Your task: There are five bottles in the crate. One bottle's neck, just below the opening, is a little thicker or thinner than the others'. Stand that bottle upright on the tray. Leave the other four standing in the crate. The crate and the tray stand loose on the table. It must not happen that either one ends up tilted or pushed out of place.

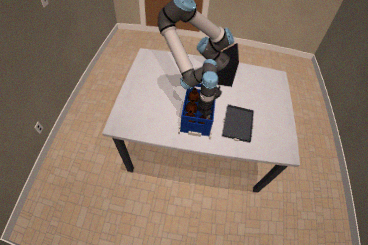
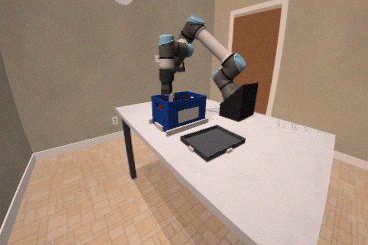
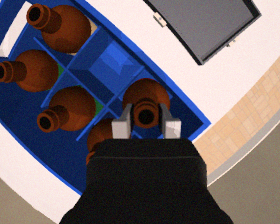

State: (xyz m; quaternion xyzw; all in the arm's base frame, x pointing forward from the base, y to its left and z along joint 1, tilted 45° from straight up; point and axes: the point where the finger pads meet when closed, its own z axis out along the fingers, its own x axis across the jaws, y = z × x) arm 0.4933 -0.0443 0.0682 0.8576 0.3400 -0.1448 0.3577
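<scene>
Right now the bottle is 90 mm to the right of my hand and 70 mm below it. The rest, counted from my hand: dark tray 70 mm behind, 230 mm to the left, 150 mm below; then blue crate 90 mm behind, 50 mm to the right, 80 mm below.
</scene>
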